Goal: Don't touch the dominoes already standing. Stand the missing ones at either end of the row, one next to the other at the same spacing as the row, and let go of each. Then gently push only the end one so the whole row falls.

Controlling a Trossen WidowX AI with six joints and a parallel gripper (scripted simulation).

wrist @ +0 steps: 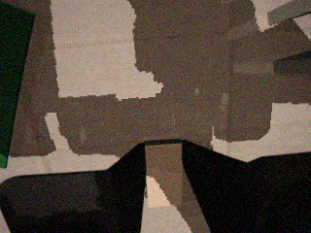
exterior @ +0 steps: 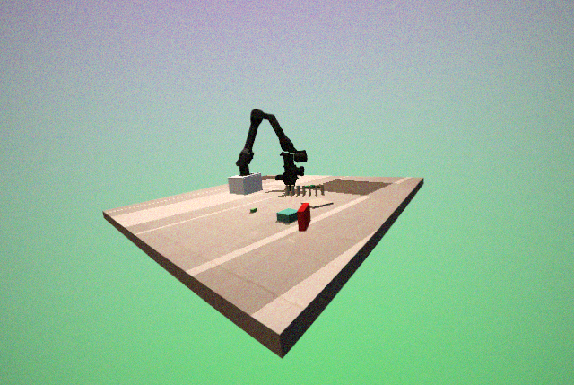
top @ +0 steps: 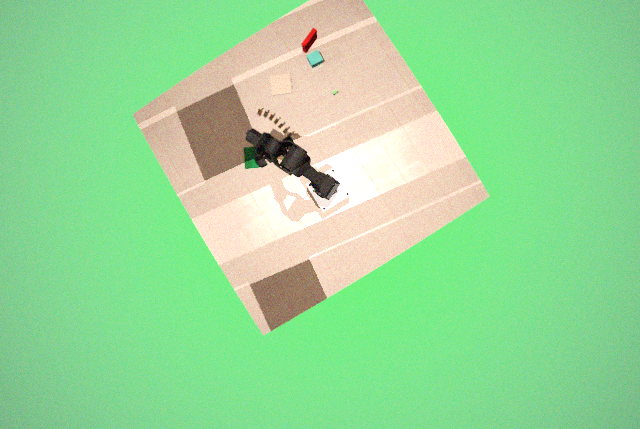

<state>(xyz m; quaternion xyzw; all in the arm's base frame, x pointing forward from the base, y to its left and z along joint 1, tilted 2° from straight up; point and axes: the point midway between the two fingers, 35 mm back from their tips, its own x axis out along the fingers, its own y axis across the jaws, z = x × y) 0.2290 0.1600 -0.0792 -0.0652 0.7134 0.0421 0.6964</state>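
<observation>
Right now the flat green patch is 40 mm ahead of my gripper tip and 130 mm to the left of it. The rest, counted from my gripper tip: tiny green piece (190 mm ahead, 350 mm to the right, 10 mm above); then teal block (380 mm ahead, 320 mm to the right, 10 mm above); then red block (460 mm ahead, 330 mm to the right, 30 mm above).
</observation>
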